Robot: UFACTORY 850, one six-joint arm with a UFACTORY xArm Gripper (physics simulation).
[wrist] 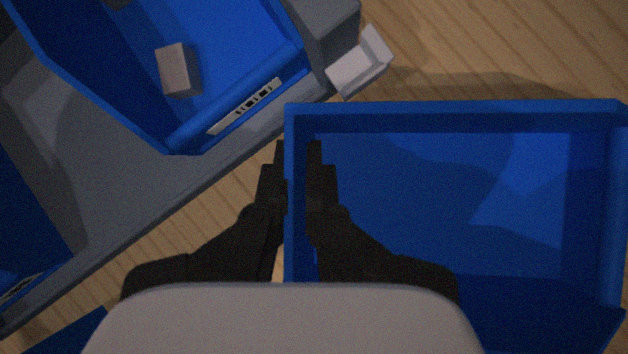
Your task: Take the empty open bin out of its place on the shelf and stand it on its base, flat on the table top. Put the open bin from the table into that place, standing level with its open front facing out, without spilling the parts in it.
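Observation:
A blue open bin (pixel 440 200) fills the right of the wrist view, seen from above, and no parts show in the visible part of its inside. Its low lip is at the right. My gripper (pixel 300 160) is shut on this bin's left wall, one dark finger outside and one inside. The bin's near part is hidden behind the gripper body. Whether its base touches the table cannot be told. The grey shelf (pixel 145 175) crosses the upper left. Another blue bin (pixel 235 45) on it holds a pale block (pixel 173 70) and has a label on its front.
A dark blue bin (pixel 25 215) shows in part on the shelf at the left edge. A blue piece (pixel 75 332) shows at the bottom left. A pale bracket-shaped part (pixel 357 67) is by the shelf's corner. The wooden table (pixel 500 40) lies beyond the held bin.

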